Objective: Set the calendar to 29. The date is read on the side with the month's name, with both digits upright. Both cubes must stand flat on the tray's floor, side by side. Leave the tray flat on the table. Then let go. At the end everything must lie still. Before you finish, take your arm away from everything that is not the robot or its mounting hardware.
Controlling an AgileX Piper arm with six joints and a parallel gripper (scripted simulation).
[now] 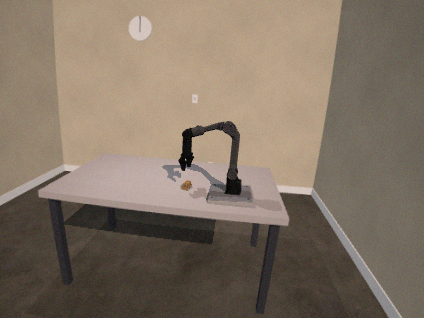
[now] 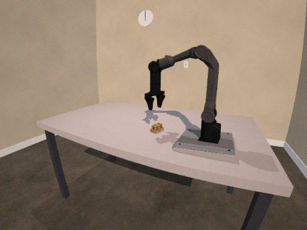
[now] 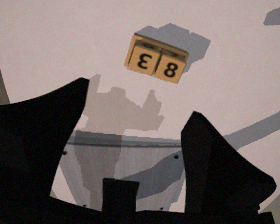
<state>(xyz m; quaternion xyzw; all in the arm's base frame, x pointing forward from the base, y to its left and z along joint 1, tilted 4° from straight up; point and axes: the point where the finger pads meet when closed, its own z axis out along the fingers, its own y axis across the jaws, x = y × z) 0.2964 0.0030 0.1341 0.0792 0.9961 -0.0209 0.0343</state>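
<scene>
Right now my hand is 12 cm above the wooden digit cube. The rest, counted from my hand: wooden tray (13 cm below, 2 cm to the right).
</scene>
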